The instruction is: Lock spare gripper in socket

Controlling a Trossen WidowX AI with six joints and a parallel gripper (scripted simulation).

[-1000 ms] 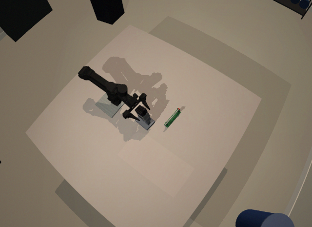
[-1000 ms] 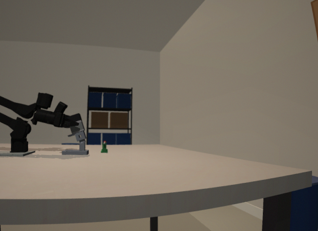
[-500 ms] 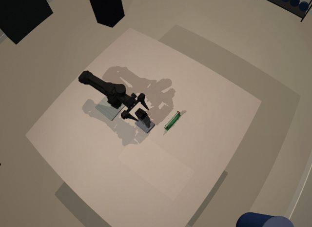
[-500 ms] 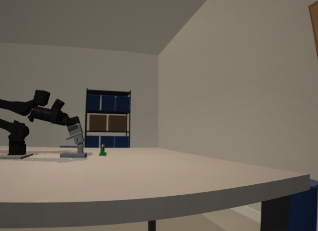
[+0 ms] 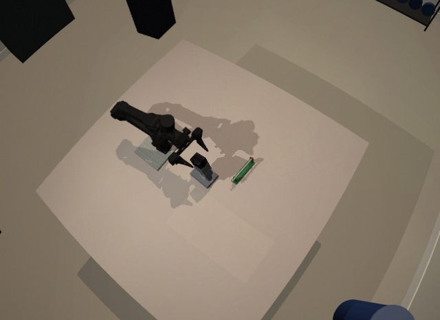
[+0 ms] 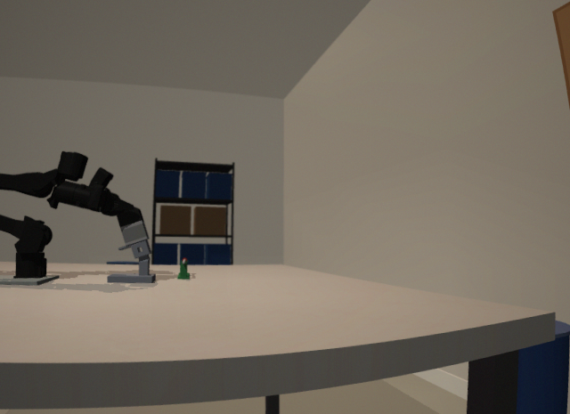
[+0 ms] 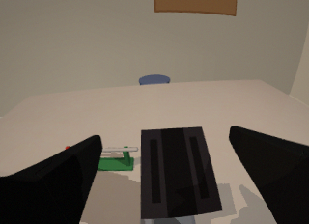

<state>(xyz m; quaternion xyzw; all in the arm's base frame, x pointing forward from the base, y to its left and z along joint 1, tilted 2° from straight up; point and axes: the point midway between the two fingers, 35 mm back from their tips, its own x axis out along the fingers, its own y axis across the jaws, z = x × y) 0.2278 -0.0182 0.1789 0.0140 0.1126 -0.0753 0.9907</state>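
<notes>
The green cradle is 140 mm ahead of my gripper tip, 100 mm to the left of it and 160 mm below it. From my gripper tip the other things lie so: spare gripper: 60 mm below; grey mount: 10 mm ahead, 130 mm below.
</notes>
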